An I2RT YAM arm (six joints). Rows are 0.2 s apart.
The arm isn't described. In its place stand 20 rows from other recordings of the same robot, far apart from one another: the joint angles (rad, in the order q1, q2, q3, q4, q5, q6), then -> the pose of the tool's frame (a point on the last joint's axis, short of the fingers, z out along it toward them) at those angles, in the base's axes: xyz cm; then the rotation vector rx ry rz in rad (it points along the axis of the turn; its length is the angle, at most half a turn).
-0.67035 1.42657 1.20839 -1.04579 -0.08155 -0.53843 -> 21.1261, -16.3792, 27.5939, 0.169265, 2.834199, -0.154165
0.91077 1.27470 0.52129 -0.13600 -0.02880 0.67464 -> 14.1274, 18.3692, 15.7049, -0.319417, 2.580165, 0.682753
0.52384 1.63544 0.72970 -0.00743 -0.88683 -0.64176 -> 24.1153, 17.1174, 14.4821, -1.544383, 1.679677, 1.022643
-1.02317 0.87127 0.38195 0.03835 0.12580 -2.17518 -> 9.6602, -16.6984, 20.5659, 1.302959, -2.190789, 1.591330
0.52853 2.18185 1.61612 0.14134 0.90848 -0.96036 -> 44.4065, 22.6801, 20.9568, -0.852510, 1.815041, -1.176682
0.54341 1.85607 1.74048 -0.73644 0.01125 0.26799 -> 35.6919, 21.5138, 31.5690, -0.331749, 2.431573, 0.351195
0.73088 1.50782 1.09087 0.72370 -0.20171 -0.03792 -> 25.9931, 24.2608, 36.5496, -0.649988, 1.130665, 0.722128
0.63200 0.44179 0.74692 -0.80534 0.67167 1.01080 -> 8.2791, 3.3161, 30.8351, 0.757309, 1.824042, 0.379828
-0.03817 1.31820 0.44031 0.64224 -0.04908 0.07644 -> 26.3088, -0.8299, 19.3371, 0.068564, 1.805429, 0.071576
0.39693 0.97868 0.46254 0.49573 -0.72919 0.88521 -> 18.9924, 10.5331, 26.1776, -0.207234, 1.814666, 1.525745
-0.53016 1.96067 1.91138 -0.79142 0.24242 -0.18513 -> 37.5622, -23.0069, 32.4657, 0.537435, 2.414310, -0.612459
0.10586 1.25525 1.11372 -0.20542 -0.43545 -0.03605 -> 28.5824, 4.5472, 35.3170, -0.426305, 1.862759, 0.463743
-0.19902 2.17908 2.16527 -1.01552 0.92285 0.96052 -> 45.1075, -11.9933, 30.4931, 1.460154, 1.675235, -0.789148
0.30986 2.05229 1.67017 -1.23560 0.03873 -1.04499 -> 36.8821, 11.6640, 20.2348, 1.933952, -2.401947, 0.029732
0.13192 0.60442 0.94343 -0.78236 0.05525 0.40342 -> 11.2106, 1.2893, 35.4598, 0.309046, 2.001257, 0.284559
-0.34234 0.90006 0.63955 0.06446 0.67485 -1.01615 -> 18.8407, -9.0755, 29.5350, -0.113437, 2.006387, -1.523022
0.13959 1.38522 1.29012 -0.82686 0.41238 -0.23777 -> 28.4512, 2.5567, 32.4483, -0.291450, 2.448928, -0.554545
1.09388 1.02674 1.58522 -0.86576 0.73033 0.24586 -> 9.2315, 12.6929, 48.9688, -0.272060, 1.785536, 0.269034
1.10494 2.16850 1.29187 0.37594 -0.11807 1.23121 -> 20.6179, 41.9428, 12.9321, 0.069294, 2.463828, 1.400307
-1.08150 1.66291 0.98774 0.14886 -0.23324 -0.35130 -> 17.9739, -32.0040, 21.5514, 0.628753, 2.048714, -0.619197
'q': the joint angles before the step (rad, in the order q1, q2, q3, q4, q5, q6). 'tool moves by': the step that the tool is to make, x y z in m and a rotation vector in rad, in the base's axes. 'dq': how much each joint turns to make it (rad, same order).
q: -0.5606, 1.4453, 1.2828, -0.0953, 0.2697, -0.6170
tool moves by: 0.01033, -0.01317, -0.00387, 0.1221, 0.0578, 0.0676
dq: -0.0266, 0.0765, 0.1058, -0.1525, -0.1117, 0.0389
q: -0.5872, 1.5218, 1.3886, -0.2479, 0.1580, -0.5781
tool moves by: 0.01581, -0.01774, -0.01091, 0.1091, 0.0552, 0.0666
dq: -0.0258, 0.1055, 0.1061, -0.1094, -0.1085, 0.0145
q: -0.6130, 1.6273, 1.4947, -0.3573, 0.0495, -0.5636
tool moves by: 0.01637, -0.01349, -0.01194, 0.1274, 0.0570, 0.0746
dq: -0.0139, 0.1081, 0.1178, -0.1302, -0.1123, 0.0139
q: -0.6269, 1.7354, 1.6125, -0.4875, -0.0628, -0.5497
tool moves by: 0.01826, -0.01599, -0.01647, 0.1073, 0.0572, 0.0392
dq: -0.0112, 0.1232, 0.1232, -0.1086, -0.0722, 0.0105
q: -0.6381, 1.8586, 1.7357, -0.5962, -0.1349, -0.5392
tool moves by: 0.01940, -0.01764, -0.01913, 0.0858, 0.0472, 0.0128
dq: -0.0091, 0.1323, 0.1310, -0.0857, -0.0438, 0.0142
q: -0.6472, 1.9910, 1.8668, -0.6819, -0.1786, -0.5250
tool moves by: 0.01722, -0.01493, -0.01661, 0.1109, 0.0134, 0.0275
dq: -0.0093, 0.1259, 0.1400, -0.0864, -0.0842, 0.0264
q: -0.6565, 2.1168, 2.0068, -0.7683, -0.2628, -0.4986
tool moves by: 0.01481, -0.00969, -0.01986, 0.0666, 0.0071, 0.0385
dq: -0.0016, 0.0992, 0.0890, -0.0366, -0.0628, -0.0015
